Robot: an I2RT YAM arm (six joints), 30 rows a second.
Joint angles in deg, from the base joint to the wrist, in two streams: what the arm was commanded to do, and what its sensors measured. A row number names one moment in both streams.
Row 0, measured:
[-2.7 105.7 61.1 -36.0 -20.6 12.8]
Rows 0 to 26, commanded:
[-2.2 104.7 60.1 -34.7 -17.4 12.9]
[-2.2 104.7 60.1 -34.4 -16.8 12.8]
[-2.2 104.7 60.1 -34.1 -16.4 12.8]
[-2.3 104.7 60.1 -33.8 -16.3 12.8]
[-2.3 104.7 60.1 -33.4 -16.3 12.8]
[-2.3 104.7 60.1 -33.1 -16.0 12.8]
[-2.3 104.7 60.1 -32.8 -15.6 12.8]
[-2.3 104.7 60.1 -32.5 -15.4 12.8]
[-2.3 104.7 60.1 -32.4 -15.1 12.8]
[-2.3 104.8 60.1 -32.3 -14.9 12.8]
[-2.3 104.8 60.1 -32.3 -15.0 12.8]
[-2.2 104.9 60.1 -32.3 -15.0 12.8]
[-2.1 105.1 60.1 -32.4 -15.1 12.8]
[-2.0 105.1 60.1 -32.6 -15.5 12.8]
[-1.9 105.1 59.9 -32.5 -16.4 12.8]
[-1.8 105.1 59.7 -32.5 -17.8 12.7]
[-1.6 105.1 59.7 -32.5 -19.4 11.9]
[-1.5 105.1 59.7 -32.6 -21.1 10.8]
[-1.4 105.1 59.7 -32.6 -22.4 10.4]
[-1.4 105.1 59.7 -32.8 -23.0 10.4]
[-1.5 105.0 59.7 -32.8 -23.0 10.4]
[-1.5 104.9 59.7 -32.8 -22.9 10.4]
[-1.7 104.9 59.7 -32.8 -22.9 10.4]
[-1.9 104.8 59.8 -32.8 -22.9 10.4]
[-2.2 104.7 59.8 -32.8 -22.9 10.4]
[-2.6 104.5 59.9 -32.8 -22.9 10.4]
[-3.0 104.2 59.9 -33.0 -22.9 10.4]
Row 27, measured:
[-2.4 105.7 60.1 -32.8 -21.4 11.3]
